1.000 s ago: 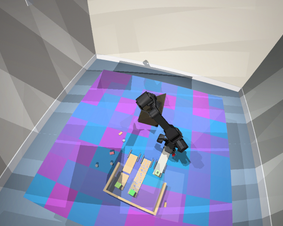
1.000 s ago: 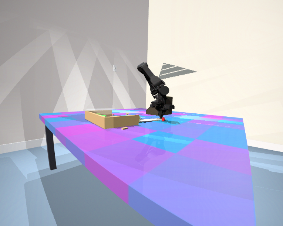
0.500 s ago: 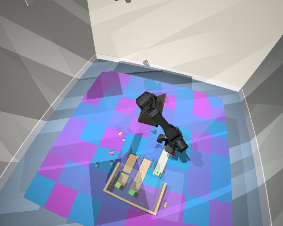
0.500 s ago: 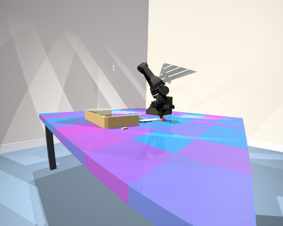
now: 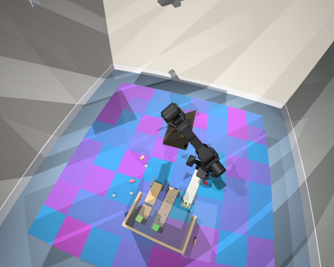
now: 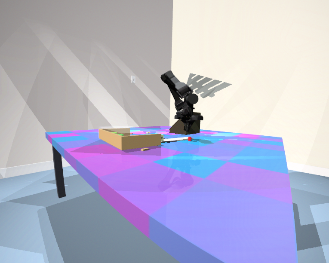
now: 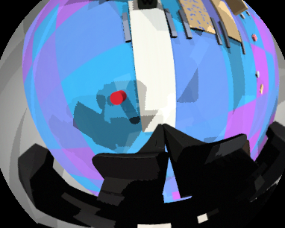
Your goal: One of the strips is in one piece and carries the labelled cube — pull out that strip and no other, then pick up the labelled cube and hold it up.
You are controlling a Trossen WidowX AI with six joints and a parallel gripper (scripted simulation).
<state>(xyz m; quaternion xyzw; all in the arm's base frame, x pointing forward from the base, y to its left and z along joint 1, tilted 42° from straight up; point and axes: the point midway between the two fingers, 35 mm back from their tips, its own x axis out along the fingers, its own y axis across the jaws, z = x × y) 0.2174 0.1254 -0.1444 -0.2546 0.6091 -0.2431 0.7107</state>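
The white strip is 90 mm ahead of my gripper tip and 40 mm below it. Also, from my gripper tip: pink block: 340 mm to the right, 200 mm ahead, 40 mm below; labelled cube: 200 mm ahead, 20 mm below, 10 mm to the right; red cylinder: 50 mm to the left, 40 mm ahead, 30 mm below.
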